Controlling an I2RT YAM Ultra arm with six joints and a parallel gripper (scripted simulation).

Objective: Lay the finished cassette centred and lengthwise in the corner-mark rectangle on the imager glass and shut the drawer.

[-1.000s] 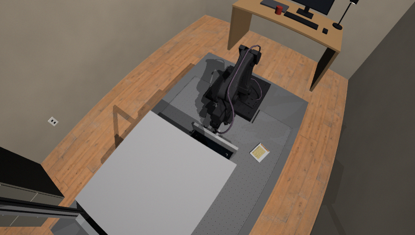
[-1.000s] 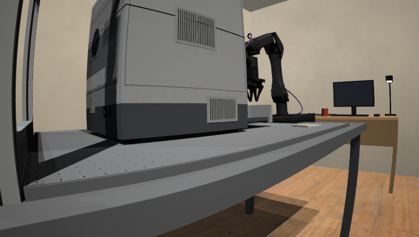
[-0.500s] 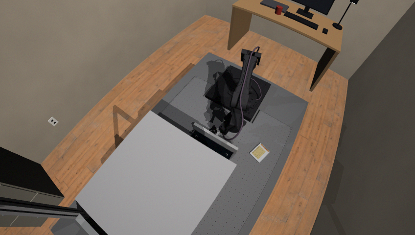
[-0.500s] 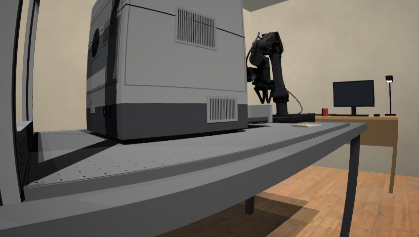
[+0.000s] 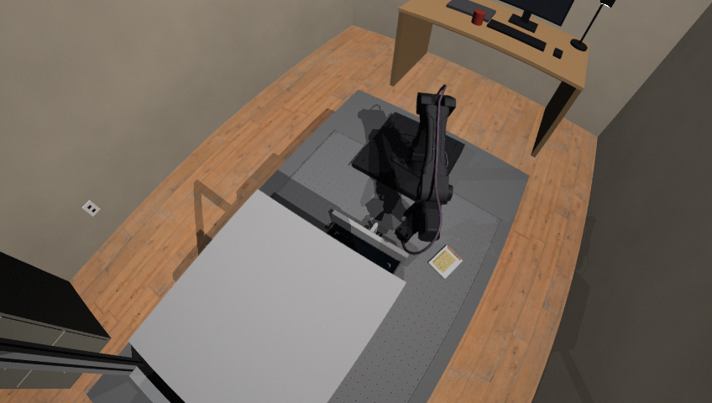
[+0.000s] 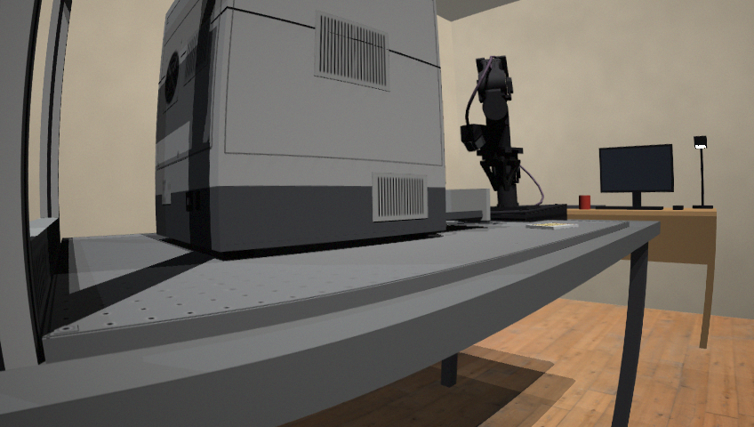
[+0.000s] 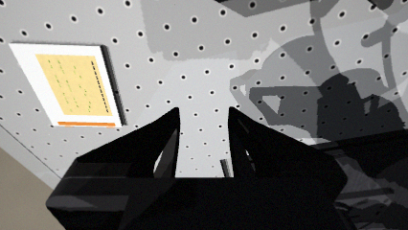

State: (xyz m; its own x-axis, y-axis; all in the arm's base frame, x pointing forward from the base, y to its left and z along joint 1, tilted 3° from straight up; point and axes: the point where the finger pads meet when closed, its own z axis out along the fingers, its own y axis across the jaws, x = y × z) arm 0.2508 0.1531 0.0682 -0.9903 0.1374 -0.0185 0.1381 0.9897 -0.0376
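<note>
My gripper is now 140 mm to the right of the finished cassette, 90 mm above it and 10 mm past it. Round my hand: drawer 220 mm ahead, 100 mm to the right, 40 mm below.
</note>
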